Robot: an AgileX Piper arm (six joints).
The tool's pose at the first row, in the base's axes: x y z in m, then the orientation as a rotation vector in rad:
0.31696 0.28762 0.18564 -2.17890 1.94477 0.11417
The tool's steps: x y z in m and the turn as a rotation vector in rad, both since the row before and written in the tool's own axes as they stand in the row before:
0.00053 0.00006 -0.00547 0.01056 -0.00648 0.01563
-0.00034 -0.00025 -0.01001 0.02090 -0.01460 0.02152
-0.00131 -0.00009 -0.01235 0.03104 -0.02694 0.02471
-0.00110 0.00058 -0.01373 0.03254 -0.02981 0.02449
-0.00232 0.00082 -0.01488 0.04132 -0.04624 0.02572
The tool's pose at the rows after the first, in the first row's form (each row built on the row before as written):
0.31649 0.28593 0.19085 -2.15438 1.95478 0.11309
0.31573 0.28407 0.20067 -2.11399 1.96275 0.11122
0.31427 0.28243 0.21289 -2.05870 1.96292 0.11250
0.31164 0.27986 0.22618 -2.00167 1.95974 0.11502
0.30812 0.27773 0.24069 -1.93118 1.94386 0.12485

